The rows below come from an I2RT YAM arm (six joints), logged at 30 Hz.
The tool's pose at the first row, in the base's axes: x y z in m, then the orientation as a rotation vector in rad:
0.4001 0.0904 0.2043 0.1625 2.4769 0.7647
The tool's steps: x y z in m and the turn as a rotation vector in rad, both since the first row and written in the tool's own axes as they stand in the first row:
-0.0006 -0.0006 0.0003 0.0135 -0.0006 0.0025
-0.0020 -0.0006 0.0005 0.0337 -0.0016 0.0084
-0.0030 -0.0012 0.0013 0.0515 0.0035 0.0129
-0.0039 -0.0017 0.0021 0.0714 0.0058 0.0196
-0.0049 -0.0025 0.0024 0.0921 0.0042 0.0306
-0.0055 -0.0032 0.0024 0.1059 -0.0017 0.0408
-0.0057 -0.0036 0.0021 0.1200 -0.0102 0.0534
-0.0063 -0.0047 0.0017 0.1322 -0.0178 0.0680
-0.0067 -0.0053 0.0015 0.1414 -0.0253 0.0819
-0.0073 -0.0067 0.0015 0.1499 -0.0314 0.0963
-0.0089 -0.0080 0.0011 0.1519 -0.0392 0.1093
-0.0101 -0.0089 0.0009 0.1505 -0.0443 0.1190
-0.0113 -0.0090 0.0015 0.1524 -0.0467 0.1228
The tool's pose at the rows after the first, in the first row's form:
0.4008 0.0899 0.2040 0.1708 2.4822 0.7490
0.4021 0.0896 0.2045 0.1858 2.4901 0.7263
0.4034 0.0892 0.2041 0.1962 2.5024 0.7074
0.4046 0.0890 0.2037 0.2111 2.5130 0.6861
0.4056 0.0882 0.2035 0.2331 2.5202 0.6644
0.4062 0.0875 0.2034 0.2529 2.5205 0.6499
0.4062 0.0869 0.2035 0.2766 2.5184 0.6353
0.4065 0.0857 0.2034 0.3018 2.5165 0.6241
0.4068 0.0850 0.2034 0.3250 2.5133 0.6164
0.4074 0.0836 0.2029 0.3480 2.5110 0.6100
0.4086 0.0819 0.2032 0.3675 2.5047 0.6108
0.4095 0.0808 0.2034 0.3807 2.4997 0.6151
0.4109 0.0807 0.2035 0.3868 2.4981 0.6136

